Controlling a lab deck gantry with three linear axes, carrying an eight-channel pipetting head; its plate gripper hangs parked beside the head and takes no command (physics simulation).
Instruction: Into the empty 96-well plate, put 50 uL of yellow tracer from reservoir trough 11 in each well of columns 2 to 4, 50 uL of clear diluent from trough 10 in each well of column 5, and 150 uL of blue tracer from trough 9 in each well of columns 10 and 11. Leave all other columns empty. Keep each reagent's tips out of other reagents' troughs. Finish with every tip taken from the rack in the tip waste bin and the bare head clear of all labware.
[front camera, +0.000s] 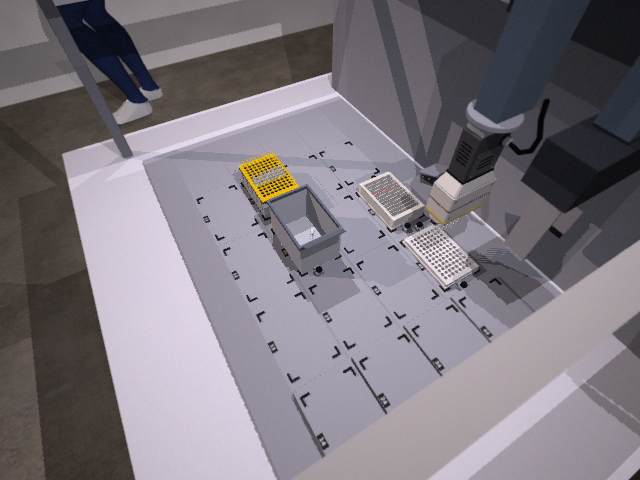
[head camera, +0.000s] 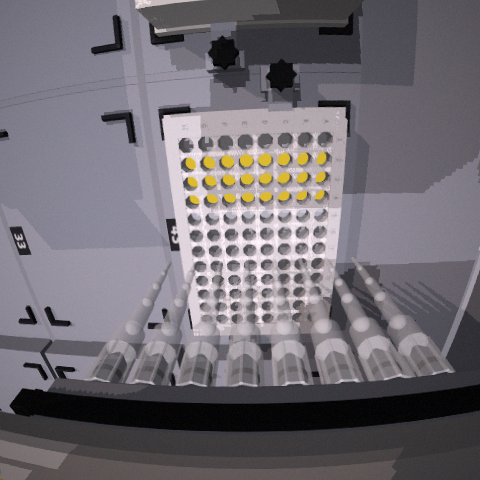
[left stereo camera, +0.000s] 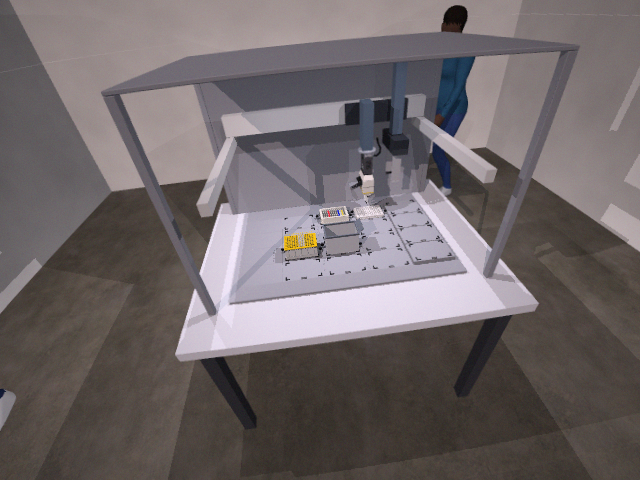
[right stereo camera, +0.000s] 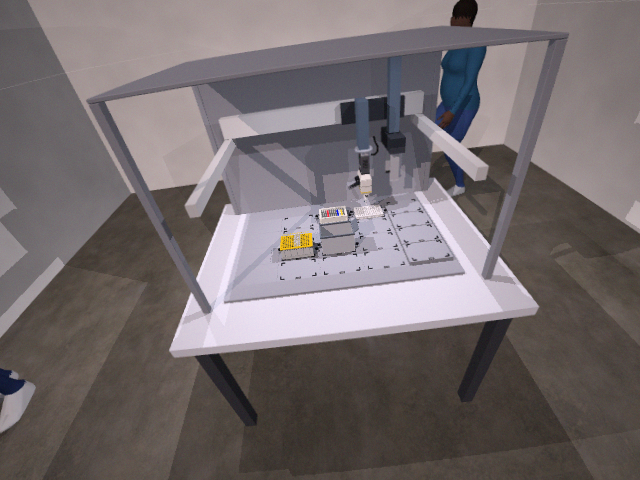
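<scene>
The pipetting head (front camera: 460, 198) (left stereo camera: 366, 183) (right stereo camera: 364, 182) carries eight translucent tips (head camera: 245, 325), raised above the 96-well plate (front camera: 440, 256) (head camera: 265, 114) (left stereo camera: 369, 211). Yellow liquid fills columns 2 to 4. Column 5 wells show pale glints; columns 1 and 6 to 12 show no colour, the last ones partly behind the tips. The reservoir (front camera: 405, 222) (left stereo camera: 334, 219) (right stereo camera: 333, 219) stands beside the plate. The yellow tip rack (front camera: 281, 194) (left stereo camera: 300, 248) holds a band of pale tips. The waste bin (front camera: 320, 257) (left stereo camera: 342, 244) has loose tips inside. The parked gripper (left stereo camera: 395, 173) looks open and empty.
Black clamp knobs (front camera: 318, 269) (head camera: 223, 52) stand beside the labware. The gripper's dark column body (front camera: 573, 160) hangs right of the head. The deck's back wall (left stereo camera: 289, 165) rises behind. Frame posts (left stereo camera: 160, 201) (right stereo camera: 522, 160) stand at the table's front corners.
</scene>
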